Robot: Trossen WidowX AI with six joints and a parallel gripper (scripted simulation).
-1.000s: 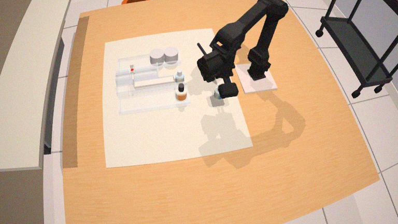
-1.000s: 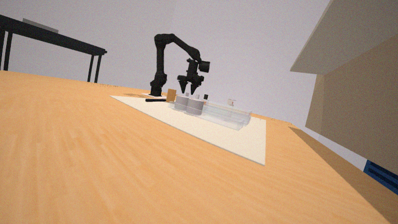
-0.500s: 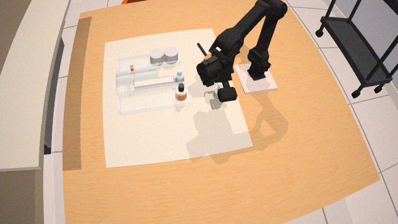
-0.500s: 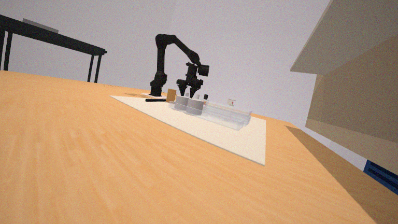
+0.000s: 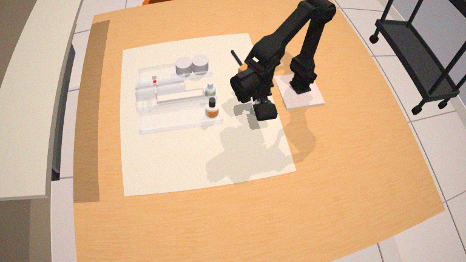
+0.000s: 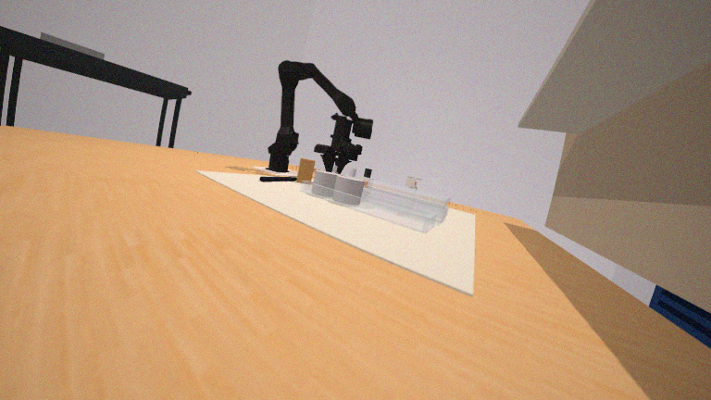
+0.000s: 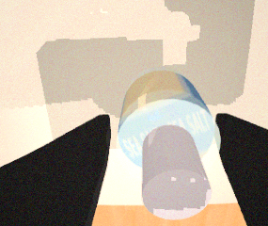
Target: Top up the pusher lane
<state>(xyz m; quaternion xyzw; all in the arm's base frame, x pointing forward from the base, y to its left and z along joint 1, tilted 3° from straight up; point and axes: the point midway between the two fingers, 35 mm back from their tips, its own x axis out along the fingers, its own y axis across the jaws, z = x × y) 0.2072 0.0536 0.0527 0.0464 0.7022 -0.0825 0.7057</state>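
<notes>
My gripper tip is now 30 mm past the cardboard box, 130 mm to the left of it and 10 mm below it. The rest, counted from my gripper tip: red mark: 290 mm ahead, 190 mm to the right, 50 mm above; black stick: 40 mm behind, 230 mm to the right, 20 mm below.
</notes>
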